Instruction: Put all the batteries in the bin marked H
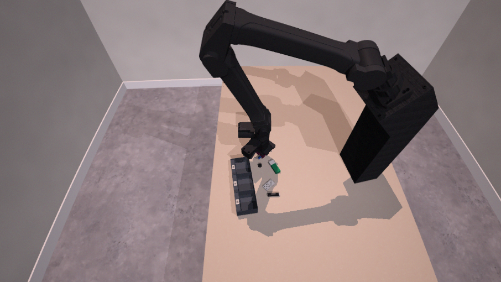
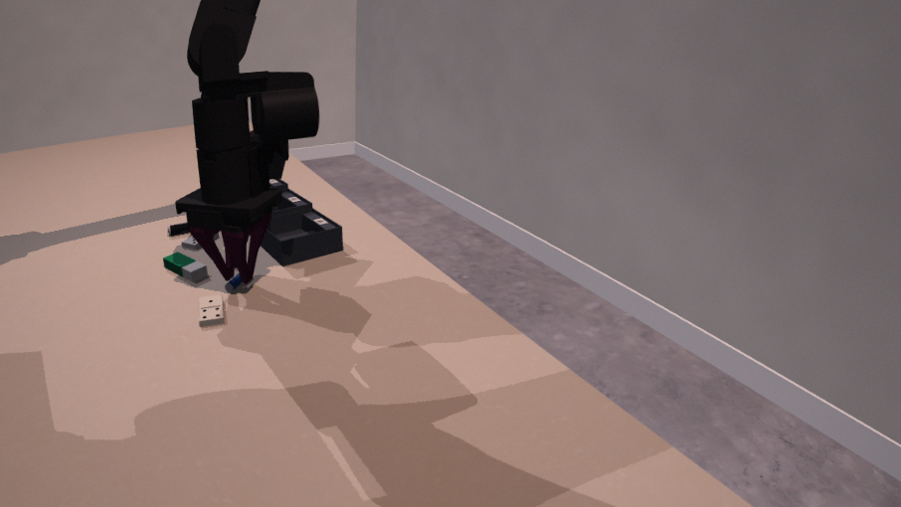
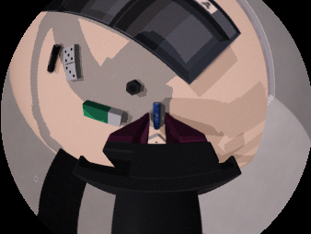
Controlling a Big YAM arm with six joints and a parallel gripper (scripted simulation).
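Now: the blue battery 1 cm below my hand. Round my hand: black button cell 1 cm ahead, 5 cm to the left, 1 cm below; green-and-white eraser 5 cm behind, 6 cm to the left, 1 cm below; white domino 5 cm behind, 5 cm to the right, 1 cm below.
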